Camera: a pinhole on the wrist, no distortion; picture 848 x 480 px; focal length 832.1 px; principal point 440.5 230.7 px. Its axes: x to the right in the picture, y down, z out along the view. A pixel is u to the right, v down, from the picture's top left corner.
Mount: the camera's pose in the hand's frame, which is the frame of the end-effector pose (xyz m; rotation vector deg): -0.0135 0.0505 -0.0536 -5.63 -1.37 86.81
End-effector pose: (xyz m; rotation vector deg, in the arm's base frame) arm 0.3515 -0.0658 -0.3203 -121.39 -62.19 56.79
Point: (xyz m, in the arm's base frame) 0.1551 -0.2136 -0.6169
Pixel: 748 370
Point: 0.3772 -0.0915 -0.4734
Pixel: outside the picture
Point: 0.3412 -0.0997 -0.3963
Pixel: 560 107
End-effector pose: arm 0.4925 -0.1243 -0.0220 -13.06 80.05 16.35
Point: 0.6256 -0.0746 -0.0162
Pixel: 201 18
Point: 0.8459 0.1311 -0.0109
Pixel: 542 44
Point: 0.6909 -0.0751 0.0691
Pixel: 183 289
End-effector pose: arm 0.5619 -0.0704 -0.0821 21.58 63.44 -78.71
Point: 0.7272 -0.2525 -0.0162
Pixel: 497 60
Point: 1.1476 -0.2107 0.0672
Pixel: outside the picture
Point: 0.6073 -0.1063 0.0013
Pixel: 98 384
